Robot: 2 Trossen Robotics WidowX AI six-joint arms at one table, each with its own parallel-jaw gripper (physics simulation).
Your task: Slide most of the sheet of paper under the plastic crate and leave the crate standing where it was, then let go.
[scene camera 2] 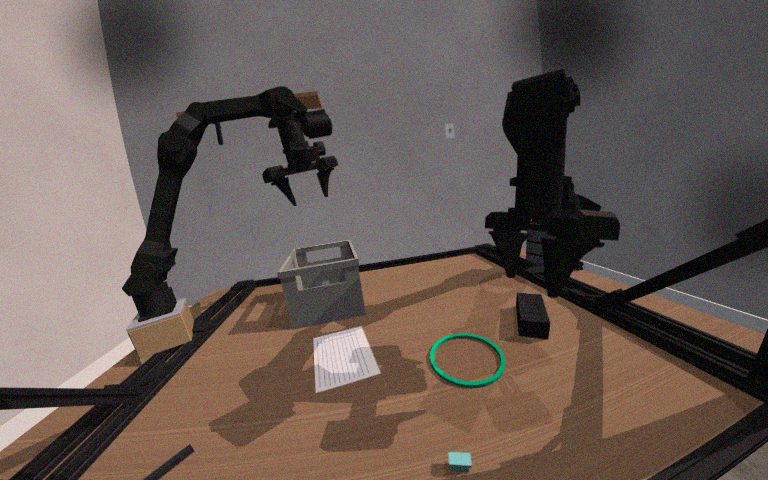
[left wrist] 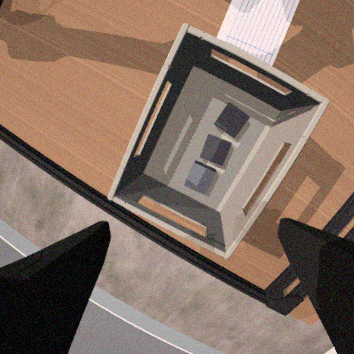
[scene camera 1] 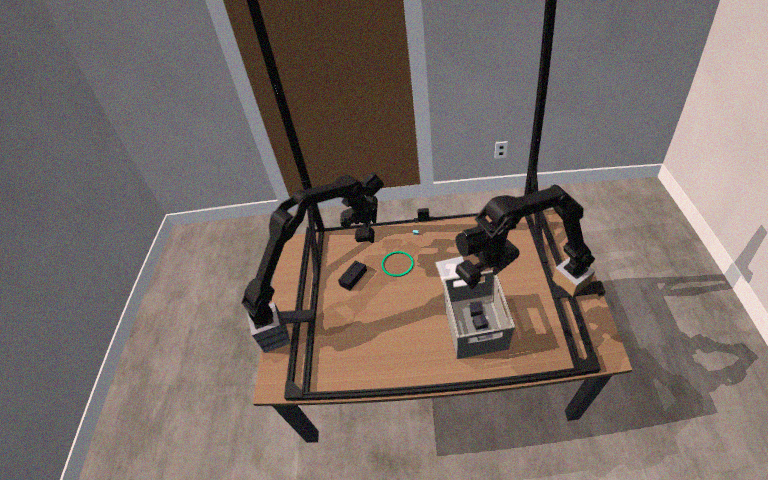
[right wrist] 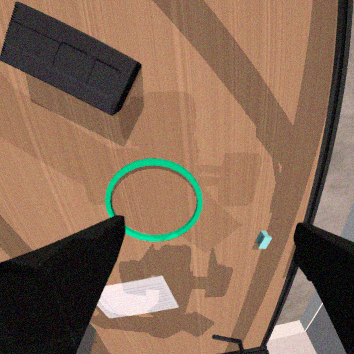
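The white lined sheet of paper (scene camera 1: 446,266) (scene camera 2: 339,356) (left wrist: 255,30) (right wrist: 135,298) lies flat on the table, a small gap from the crate's near end in scene camera 2. The grey plastic crate (scene camera 1: 467,348) (scene camera 2: 334,303) (left wrist: 296,120) stands upright with dark blocks (scene camera 1: 480,321) (left wrist: 216,150) inside. My left gripper (scene camera 2: 310,199) (left wrist: 194,228) is open and empty, high above the crate. My right gripper (scene camera 2: 532,284) (right wrist: 210,228) is open and empty above the table, on the black box's side of the sheet. Its fingers are hard to make out in scene camera 1.
A green ring (scene camera 1: 398,275) (scene camera 2: 467,385) (right wrist: 155,238) lies beside the sheet. A black box (scene camera 1: 352,275) (scene camera 2: 532,315) (right wrist: 70,55) lies past the ring. A small teal block (scene camera 1: 415,232) (scene camera 2: 459,460) (right wrist: 264,240) lies near the table's edge. Black rails frame the table (scene camera 1: 385,362).
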